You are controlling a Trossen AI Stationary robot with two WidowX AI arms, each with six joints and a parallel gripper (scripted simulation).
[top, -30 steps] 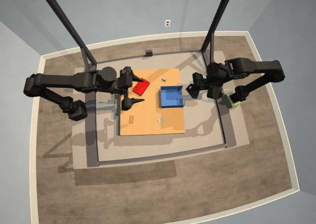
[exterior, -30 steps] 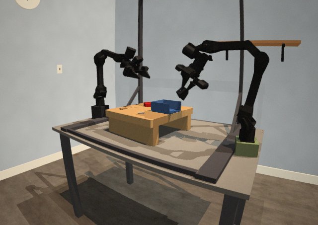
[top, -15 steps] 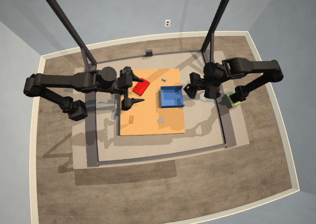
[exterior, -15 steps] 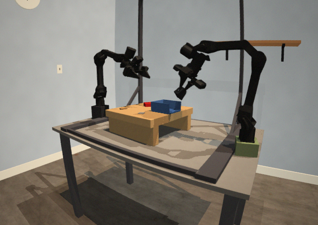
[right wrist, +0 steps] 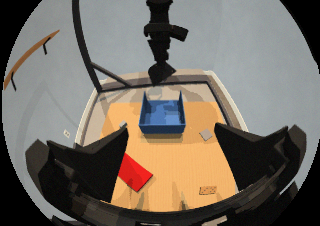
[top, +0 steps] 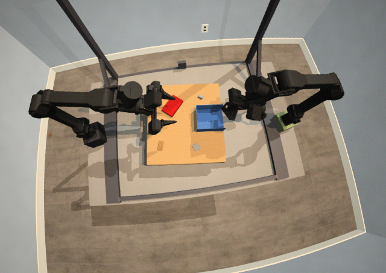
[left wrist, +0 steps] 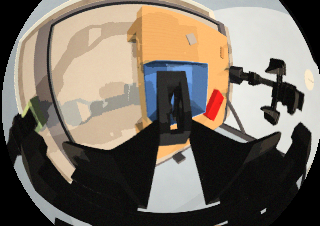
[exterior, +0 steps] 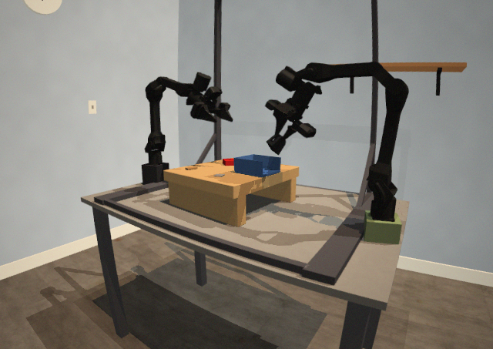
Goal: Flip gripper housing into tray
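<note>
Right now the dark gripper housing is 2 cm to the right of my left hand and 5 cm below it. The rest, counted from my left hand: orange wooden bench 22 cm to the right, 21 cm below; then blue tray 13 cm to the right, 14 cm below.
</note>
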